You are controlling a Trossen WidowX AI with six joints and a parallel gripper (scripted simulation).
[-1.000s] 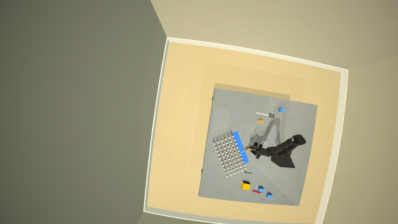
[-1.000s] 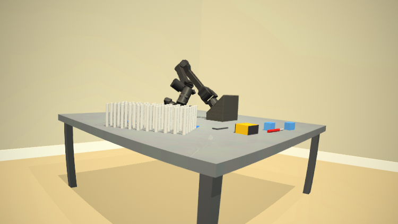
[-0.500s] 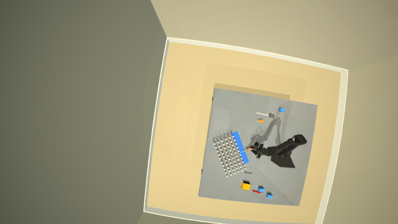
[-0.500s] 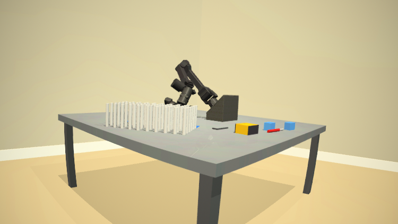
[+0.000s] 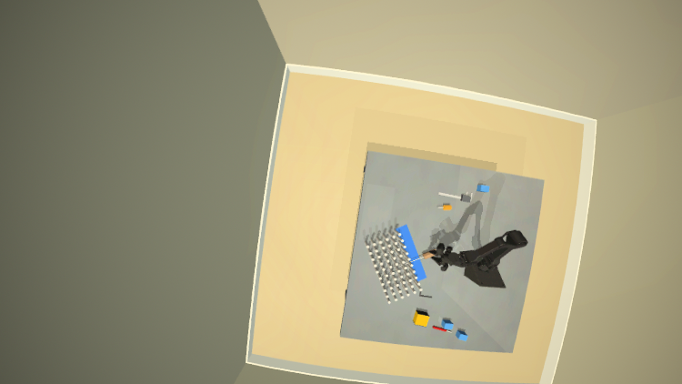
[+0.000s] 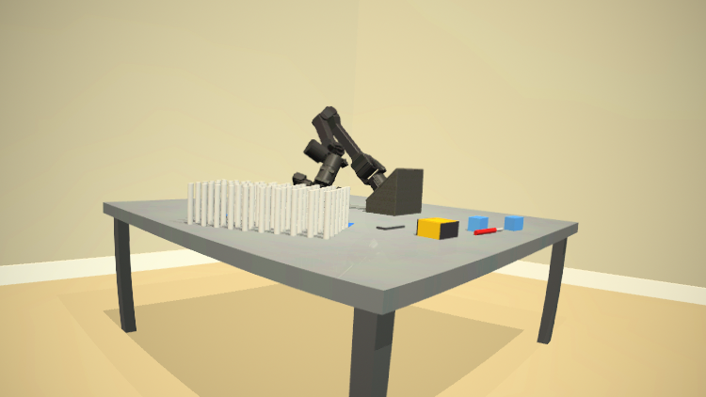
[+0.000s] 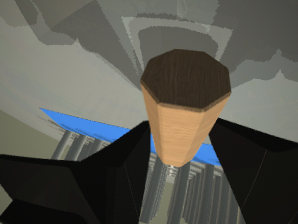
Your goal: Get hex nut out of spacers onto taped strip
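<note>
Right now the blue taped strip is 11 cm ahead of my gripper tip, 3 cm to the left of it and 2 cm below it. The rest, counted from my gripper tip: orange-handled tool: 33 cm to the right, 4 cm behind; dark flat bar: 29 cm to the left, 4 cm behind, 2 cm below; red tool: 51 cm to the left, 26 cm behind, 1 cm below.
</note>
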